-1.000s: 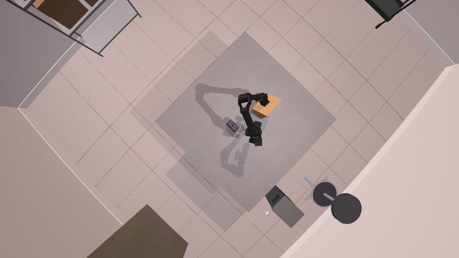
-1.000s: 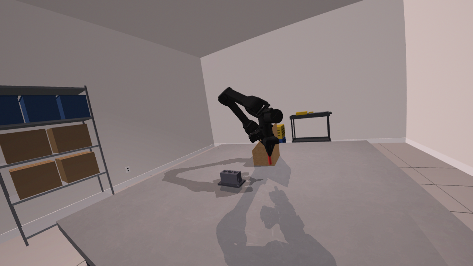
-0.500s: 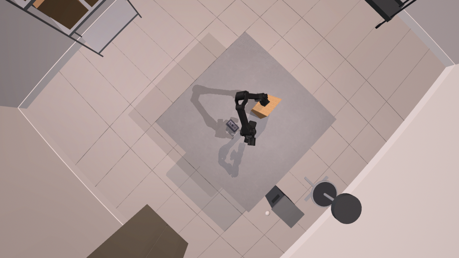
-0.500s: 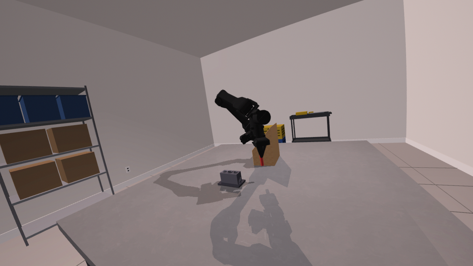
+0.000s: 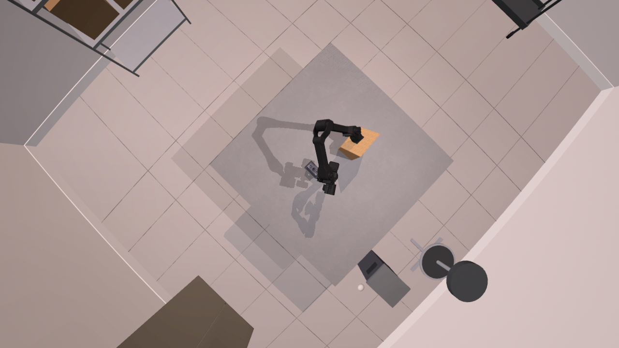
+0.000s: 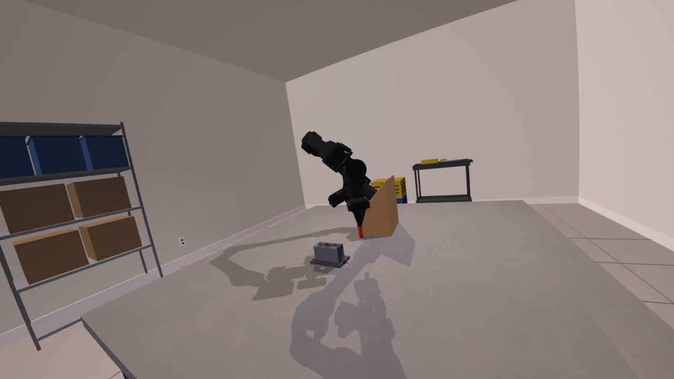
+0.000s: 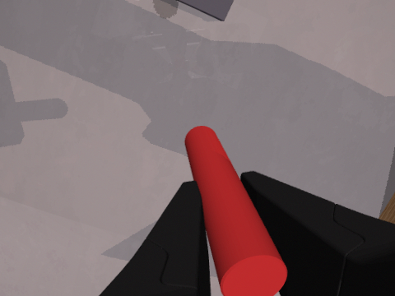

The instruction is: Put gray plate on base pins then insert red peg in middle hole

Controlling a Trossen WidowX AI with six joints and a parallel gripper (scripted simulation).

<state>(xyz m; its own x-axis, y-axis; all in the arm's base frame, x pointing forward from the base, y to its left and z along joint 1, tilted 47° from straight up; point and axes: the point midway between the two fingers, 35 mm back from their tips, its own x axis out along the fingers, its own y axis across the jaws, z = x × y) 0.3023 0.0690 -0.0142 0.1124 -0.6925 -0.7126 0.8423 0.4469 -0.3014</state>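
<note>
Right now the gray plate is 4 cm ahead of my gripper tip, 11 cm to the right of it and 7 cm below it. Round my gripper tip: red peg right at my gripper tip; then base 4 cm ahead, 11 cm to the right, 11 cm below.
</note>
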